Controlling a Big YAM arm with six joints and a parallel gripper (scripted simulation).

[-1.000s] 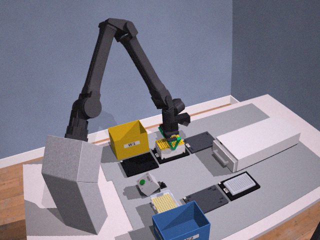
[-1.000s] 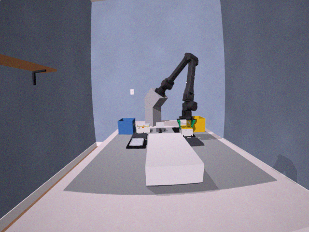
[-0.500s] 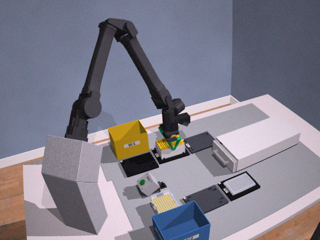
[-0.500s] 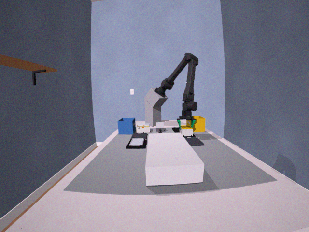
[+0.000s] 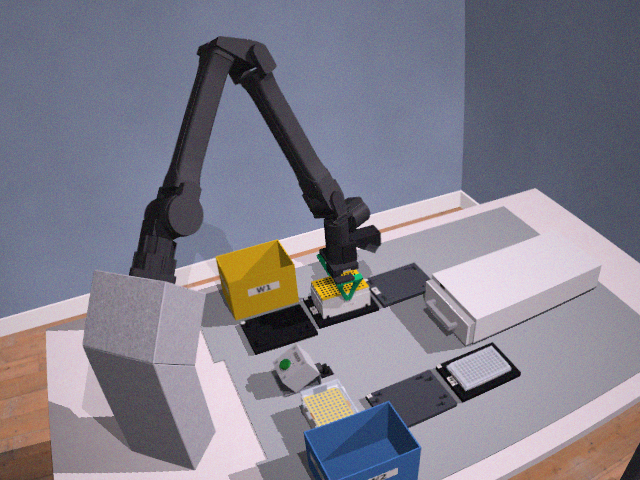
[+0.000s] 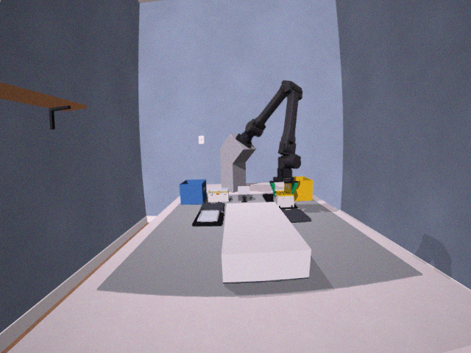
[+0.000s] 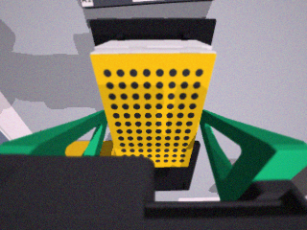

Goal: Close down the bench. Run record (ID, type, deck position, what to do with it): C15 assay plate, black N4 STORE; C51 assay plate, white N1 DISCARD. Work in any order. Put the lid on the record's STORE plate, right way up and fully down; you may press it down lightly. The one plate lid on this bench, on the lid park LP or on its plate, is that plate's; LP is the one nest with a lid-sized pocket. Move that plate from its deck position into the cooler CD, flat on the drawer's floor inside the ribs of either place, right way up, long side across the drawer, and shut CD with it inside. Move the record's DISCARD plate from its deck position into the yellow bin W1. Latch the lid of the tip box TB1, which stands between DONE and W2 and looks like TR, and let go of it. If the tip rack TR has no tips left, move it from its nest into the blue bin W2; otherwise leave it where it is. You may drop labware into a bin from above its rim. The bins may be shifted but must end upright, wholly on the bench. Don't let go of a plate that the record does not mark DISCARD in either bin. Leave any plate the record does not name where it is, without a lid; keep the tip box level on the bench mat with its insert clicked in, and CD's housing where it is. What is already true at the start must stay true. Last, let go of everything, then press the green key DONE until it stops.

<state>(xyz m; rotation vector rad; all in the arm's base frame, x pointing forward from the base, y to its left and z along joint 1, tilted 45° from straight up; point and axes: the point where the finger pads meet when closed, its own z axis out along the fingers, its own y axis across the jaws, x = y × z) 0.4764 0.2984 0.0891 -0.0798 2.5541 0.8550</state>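
My gripper is now 1 cm past the tip rack TR, 1 cm to the left of it and 1 cm above it. Round my hand: yellow bin W1: 21 cm behind, 9 cm to the left, 3 cm below; N1 label: 10 cm ahead, 2 cm to the left, 5 cm below; white assay plate: 21 cm behind, 9 cm to the left, 5 cm below.
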